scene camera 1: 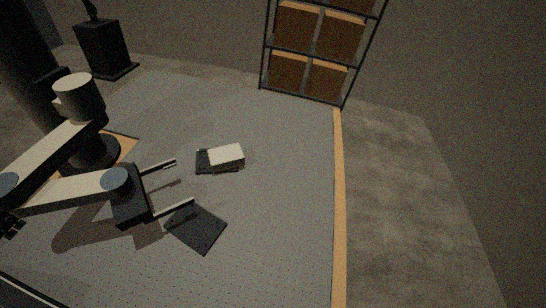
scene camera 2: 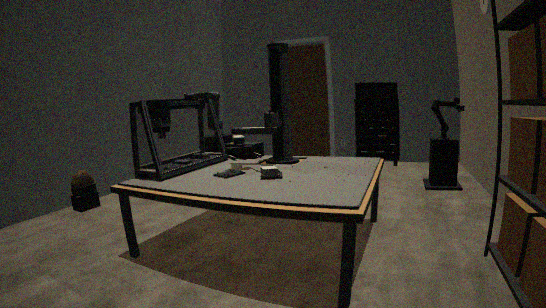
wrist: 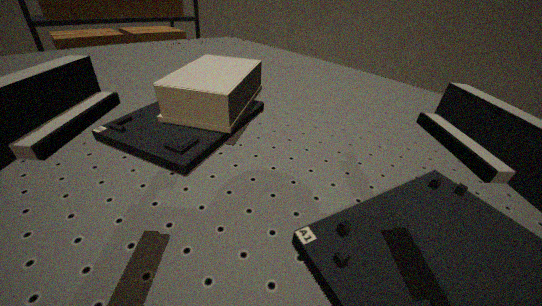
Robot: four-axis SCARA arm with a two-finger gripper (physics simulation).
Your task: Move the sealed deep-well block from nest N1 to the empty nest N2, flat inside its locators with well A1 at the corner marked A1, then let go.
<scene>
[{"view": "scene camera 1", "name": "my gripper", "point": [184,178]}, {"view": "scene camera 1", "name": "deep-well block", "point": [229,156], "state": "on a dark nest plate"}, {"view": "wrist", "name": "my gripper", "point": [274,89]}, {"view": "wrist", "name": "deep-well block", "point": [213,92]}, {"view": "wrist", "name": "dark nest plate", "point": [179,148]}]
</scene>
